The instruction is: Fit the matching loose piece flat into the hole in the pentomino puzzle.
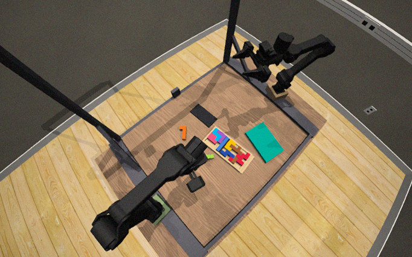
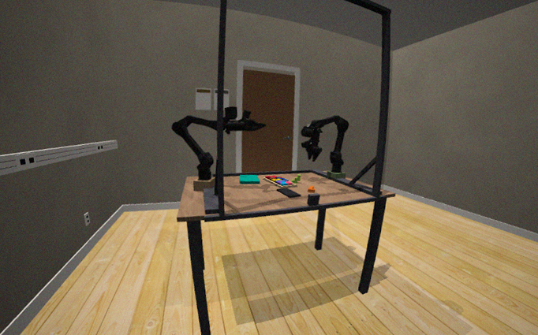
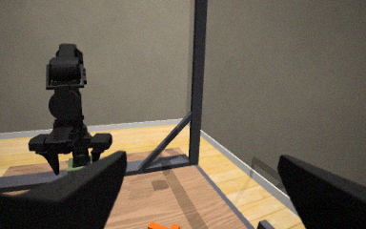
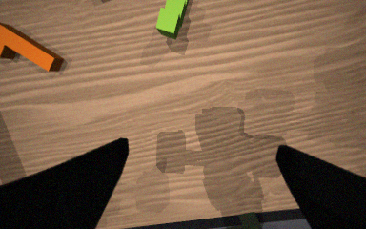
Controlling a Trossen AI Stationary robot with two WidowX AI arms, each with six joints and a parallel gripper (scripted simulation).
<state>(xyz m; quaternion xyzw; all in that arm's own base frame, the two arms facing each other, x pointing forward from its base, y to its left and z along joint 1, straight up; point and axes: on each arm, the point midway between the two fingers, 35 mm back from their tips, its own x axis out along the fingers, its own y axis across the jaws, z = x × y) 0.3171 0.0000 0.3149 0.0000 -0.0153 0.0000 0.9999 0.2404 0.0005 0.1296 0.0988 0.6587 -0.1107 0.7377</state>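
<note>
Right now the orange piece is 200 mm behind my right hand, 110 mm to the left of it and 180 mm below it. Round my right hand: green piece (120 mm to the left, 160 mm below); then wooden puzzle board (40 mm ahead, 230 mm to the left, 180 mm below); then pink piece (50 mm behind, 210 mm to the left, 170 mm below).
</note>
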